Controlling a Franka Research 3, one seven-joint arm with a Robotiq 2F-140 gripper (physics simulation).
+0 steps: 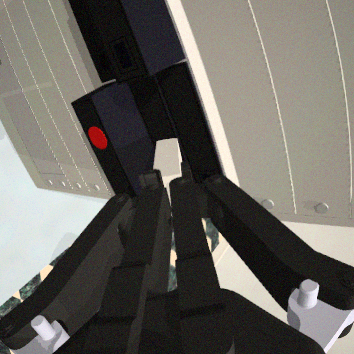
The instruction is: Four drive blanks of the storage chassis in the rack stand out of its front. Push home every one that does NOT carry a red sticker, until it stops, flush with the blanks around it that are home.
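Note:
A drive blank with a red sticker (97,137) stands out of the chassis front at the left, its dark blue side showing. Beside it, a black blank (154,107) sits deeper, and its lower part is hidden behind the pale fingertips. To the right of that is another black blank (187,110), close to the pale chassis edge; its lower end is partly hidden by the fingers. My gripper (170,154) is shut and empty, its fingertips in front of the deeper blank. I cannot tell if they touch it.
More dark blanks (157,35) continue above, one with a small square recess (123,53). Light grey panels with thin lines flank the column at the left (40,115) and right (305,110). A green and cream patterned surface (32,287) shows below, partly behind my gripper.

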